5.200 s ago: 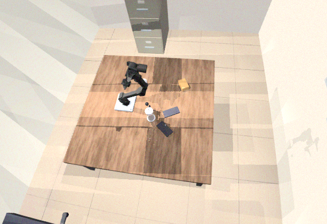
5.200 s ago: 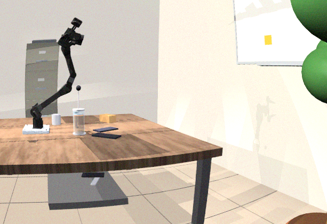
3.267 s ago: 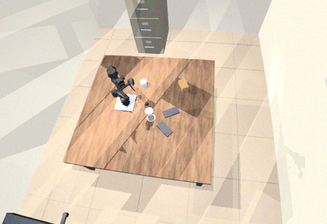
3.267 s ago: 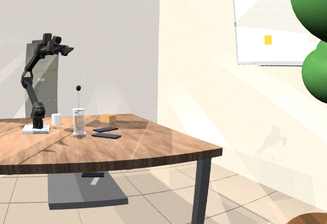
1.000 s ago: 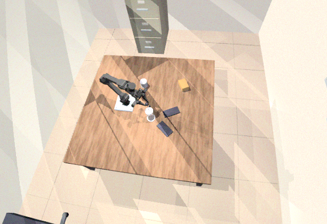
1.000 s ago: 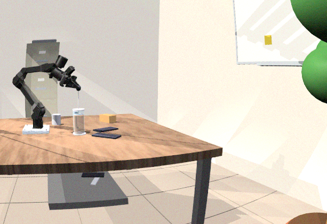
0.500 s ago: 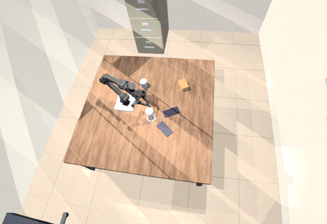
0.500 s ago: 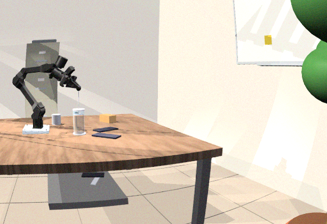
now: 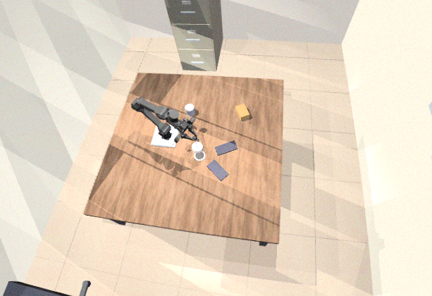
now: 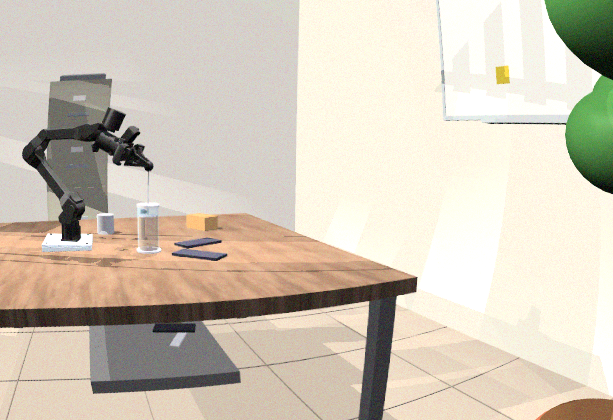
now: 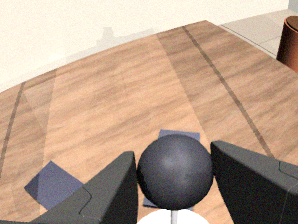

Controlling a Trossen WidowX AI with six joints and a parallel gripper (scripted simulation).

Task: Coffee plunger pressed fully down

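My gripper tip is 2 cm past the glass coffee press, 2 cm to the right of it and 13 cm above it. Also, from my gripper tip: orange block 17 cm ahead, 44 cm to the left, 23 cm below.
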